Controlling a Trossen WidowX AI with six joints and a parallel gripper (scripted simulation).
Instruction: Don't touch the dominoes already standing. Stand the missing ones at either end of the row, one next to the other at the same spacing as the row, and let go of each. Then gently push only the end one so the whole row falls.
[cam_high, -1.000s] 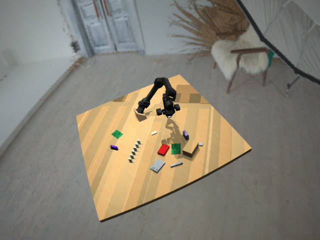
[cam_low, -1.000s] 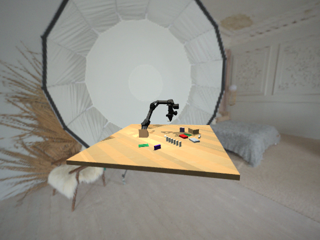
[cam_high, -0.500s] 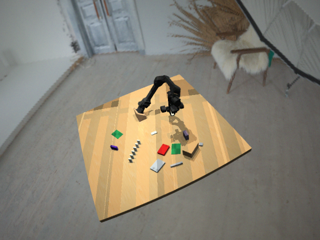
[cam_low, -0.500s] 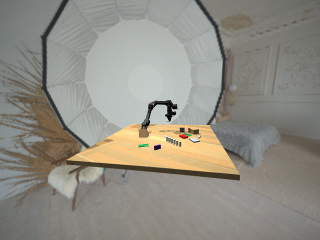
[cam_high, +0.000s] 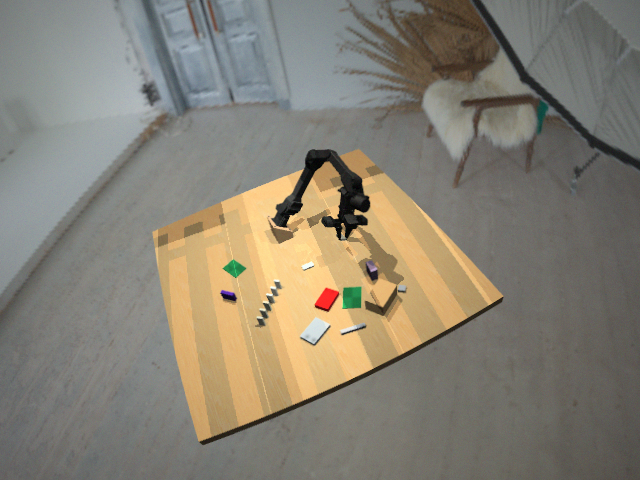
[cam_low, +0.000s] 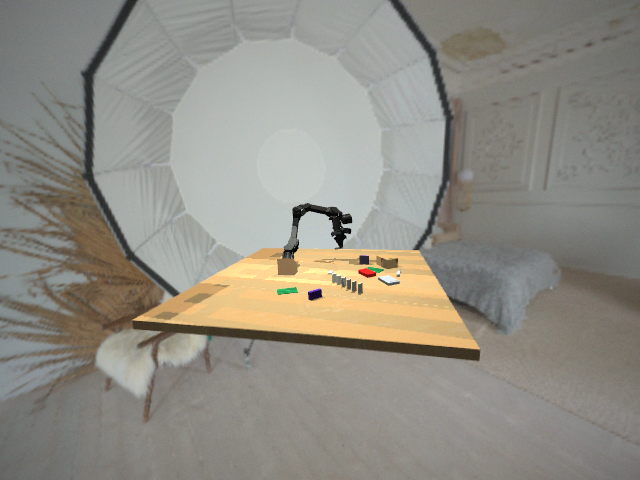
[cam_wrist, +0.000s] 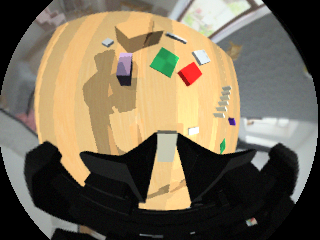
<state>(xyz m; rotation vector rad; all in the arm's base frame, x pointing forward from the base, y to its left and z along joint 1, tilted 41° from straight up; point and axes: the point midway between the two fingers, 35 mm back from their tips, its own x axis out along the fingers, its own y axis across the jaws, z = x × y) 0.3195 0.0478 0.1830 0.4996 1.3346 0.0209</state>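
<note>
The lilac block is 150 mm ahead of my gripper tip, 30 mm to the left of it and 90 mm below it. From my gripper tip the other things lie so: red tile (140 mm ahead, 190 mm to the right, 110 mm below); then grey piece (290 mm ahead, 80 mm to the left, 110 mm below); then brown box (290 mm ahead, 20 mm to the right, 90 mm below).
</note>
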